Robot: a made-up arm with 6 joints. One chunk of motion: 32 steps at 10 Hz.
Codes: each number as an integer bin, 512 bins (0 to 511) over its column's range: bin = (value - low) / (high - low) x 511, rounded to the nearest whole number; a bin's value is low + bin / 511 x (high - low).
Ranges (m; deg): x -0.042..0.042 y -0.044..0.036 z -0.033..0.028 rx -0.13..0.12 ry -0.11..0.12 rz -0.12..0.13
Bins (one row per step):
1: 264 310 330 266 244 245
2: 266 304 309 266 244 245
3: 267 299 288 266 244 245
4: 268 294 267 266 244 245
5: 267 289 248 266 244 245
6: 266 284 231 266 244 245
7: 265 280 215 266 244 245
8: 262 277 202 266 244 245
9: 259 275 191 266 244 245
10: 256 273 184 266 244 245
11: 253 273 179 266 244 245
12: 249 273 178 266 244 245
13: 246 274 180 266 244 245
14: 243 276 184 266 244 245
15: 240 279 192 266 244 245
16: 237 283 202 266 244 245
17: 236 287 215 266 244 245
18: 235 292 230 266 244 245
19: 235 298 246 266 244 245
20: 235 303 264 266 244 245
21: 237 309 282 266 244 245
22: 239 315 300 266 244 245
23: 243 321 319 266 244 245
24: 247 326 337 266 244 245
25: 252 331 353 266 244 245
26: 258 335 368 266 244 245
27: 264 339 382 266 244 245
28: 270 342 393 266 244 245
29: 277 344 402 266 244 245
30: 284 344 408 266 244 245
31: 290 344 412 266 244 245
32: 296 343 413 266 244 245
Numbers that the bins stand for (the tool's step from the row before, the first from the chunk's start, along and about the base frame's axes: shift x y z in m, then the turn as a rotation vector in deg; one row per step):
1: 0.00140 0.00453 0.00639 0.000 0.000 0.000
2: 0.00173 0.00359 0.00389 0.000 0.000 0.000
3: 0.00189 0.00281 0.00138 0.000 0.000 0.000
4: 0.00205 0.00203 -0.00113 0.000 0.000 0.000
5: 0.00189 0.00124 -0.00340 0.000 0.000 0.000
6: 0.00173 0.00046 -0.00542 0.000 0.000 0.000
7: 0.00156 -0.00016 -0.00733 0.000 0.000 0.000
8: 0.00107 -0.00063 -0.00889 0.000 0.000 0.000
9: 0.00058 -0.00095 -0.01020 0.000 0.000 0.000
10: 0.00008 -0.00126 -0.01104 0.000 0.000 0.000
11: -0.00041 -0.00126 -0.01163 0.000 0.000 0.000
12: -0.00107 -0.00126 -0.01175 0.000 0.000 0.000
13: -0.00156 -0.00110 -0.01151 0.000 0.000 0.000
14: -0.00205 -0.00079 -0.01104 0.000 0.000 0.000
15: -0.00255 -0.00032 -0.01008 0.000 0.000 0.000
16: -0.00304 0.00031 -0.00889 0.000 0.000 0.000
17: -0.00321 0.00093 -0.00733 0.000 0.000 0.000
18: -0.00337 0.00171 -0.00554 0.000 0.000 0.000
19: -0.00337 0.00265 -0.00363 0.000 0.000 0.000
20: -0.00337 0.00344 -0.00149 0.000 0.000 0.000
21: -0.00304 0.00438 0.00066 0.000 0.000 0.000
22: -0.00271 0.00532 0.00281 0.000 0.000 0.000
23: -0.00205 0.00625 0.00508 0.000 0.000 0.000
24: -0.00140 0.00704 0.00723 0.000 0.000 0.000
25: -0.00058 0.00782 0.00914 0.000 0.000 0.000
26: 0.00041 0.00845 0.01093 0.000 0.000 0.000
27: 0.00140 0.00907 0.01260 0.000 0.000 0.000
28: 0.00238 0.00954 0.01391 0.000 0.000 0.000
29: 0.00353 0.00986 0.01499 0.000 0.000 0.000
30: 0.00468 0.00986 0.01570 0.000 0.000 0.000
31: 0.00567 0.00986 0.01618 0.000 0.000 0.000
32: 0.00666 0.00970 0.01630 0.000 0.000 0.000

